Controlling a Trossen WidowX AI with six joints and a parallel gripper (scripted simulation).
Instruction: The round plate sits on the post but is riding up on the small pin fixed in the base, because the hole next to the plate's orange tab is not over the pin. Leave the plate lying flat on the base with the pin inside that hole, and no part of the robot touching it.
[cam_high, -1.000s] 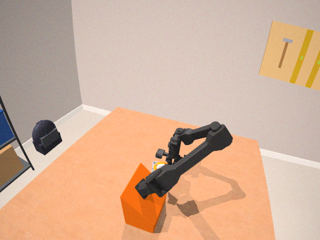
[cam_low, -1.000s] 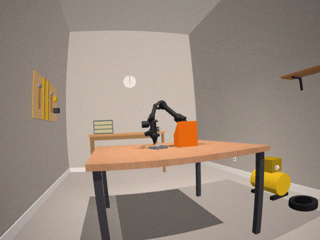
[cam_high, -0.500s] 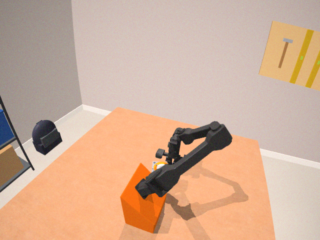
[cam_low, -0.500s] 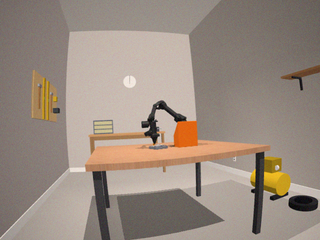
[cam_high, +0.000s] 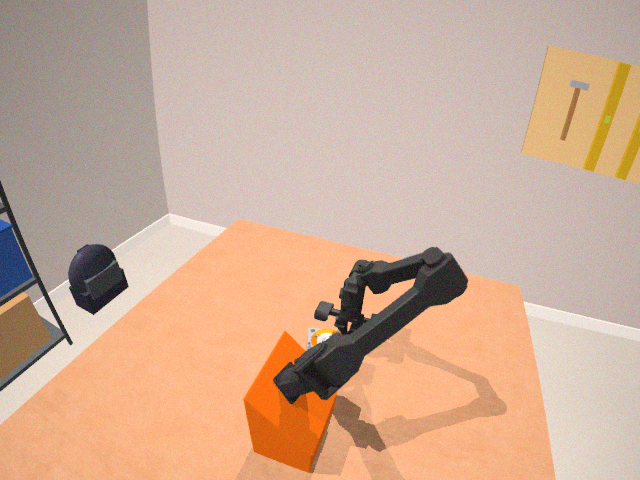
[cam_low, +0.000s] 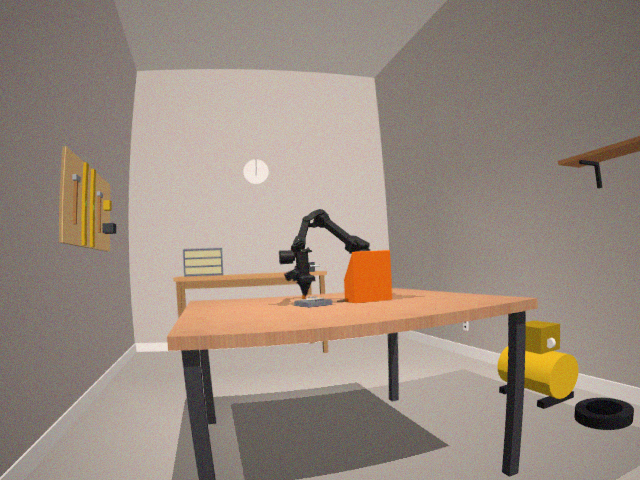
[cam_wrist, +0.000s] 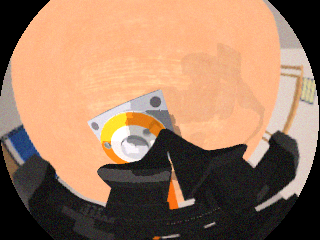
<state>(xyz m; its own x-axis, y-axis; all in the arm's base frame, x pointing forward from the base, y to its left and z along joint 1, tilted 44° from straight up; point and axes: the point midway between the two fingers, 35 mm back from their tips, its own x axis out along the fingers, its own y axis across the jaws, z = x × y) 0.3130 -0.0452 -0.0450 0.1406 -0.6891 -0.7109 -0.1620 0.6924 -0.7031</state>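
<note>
Now: gripper tip 10 mm past the round plate and 30 mm to the right of it. Also, from my gripper tip: grey square base 30 mm behind, 40 mm to the left, 10 mm below.
</note>
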